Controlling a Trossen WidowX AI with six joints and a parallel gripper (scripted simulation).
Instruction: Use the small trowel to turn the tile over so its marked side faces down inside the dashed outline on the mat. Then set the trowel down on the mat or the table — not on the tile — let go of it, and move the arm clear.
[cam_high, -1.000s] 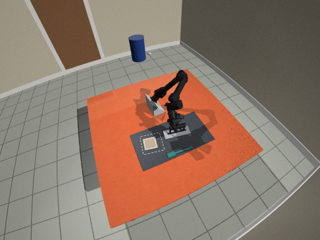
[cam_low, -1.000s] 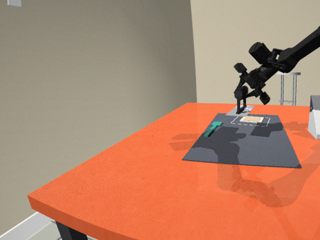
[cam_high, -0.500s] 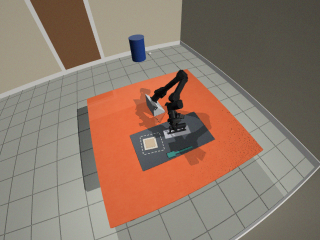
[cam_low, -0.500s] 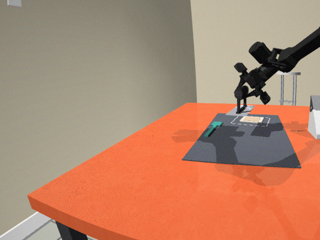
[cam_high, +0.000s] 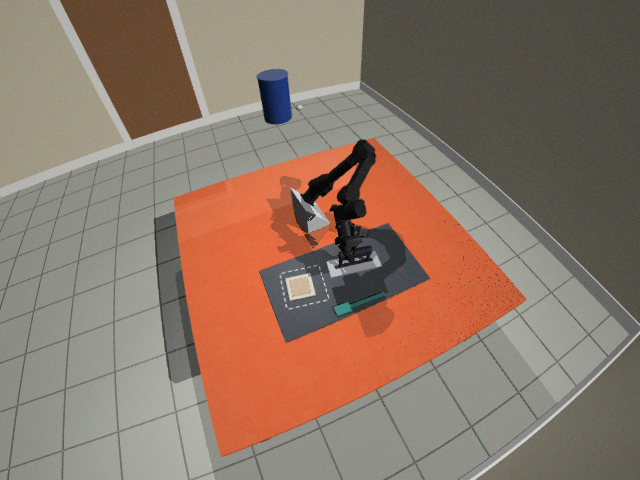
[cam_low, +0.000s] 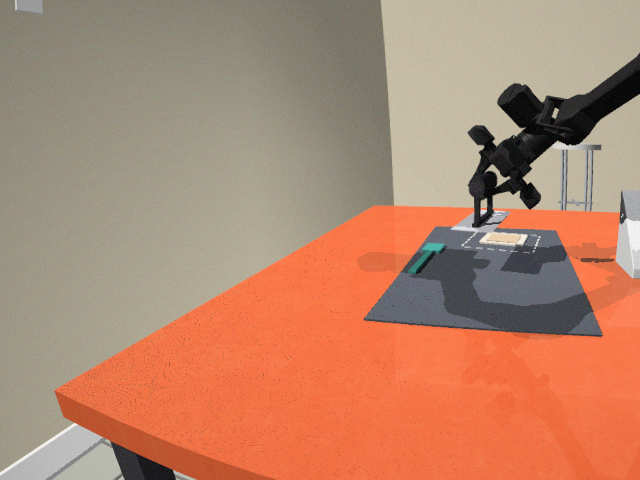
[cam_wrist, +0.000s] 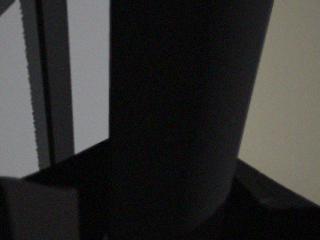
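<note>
My gripper tip is 16 cm above the dark grey mat, 4 cm past it and 1 cm to the left of it. The rest, counted from my gripper tip: trowel: 3 cm behind, 1 cm below; tile: 19 cm to the right, 14 cm below, 6 cm behind; teal flat tool: 14 cm below, 10 cm ahead, 2 cm to the right.
</note>
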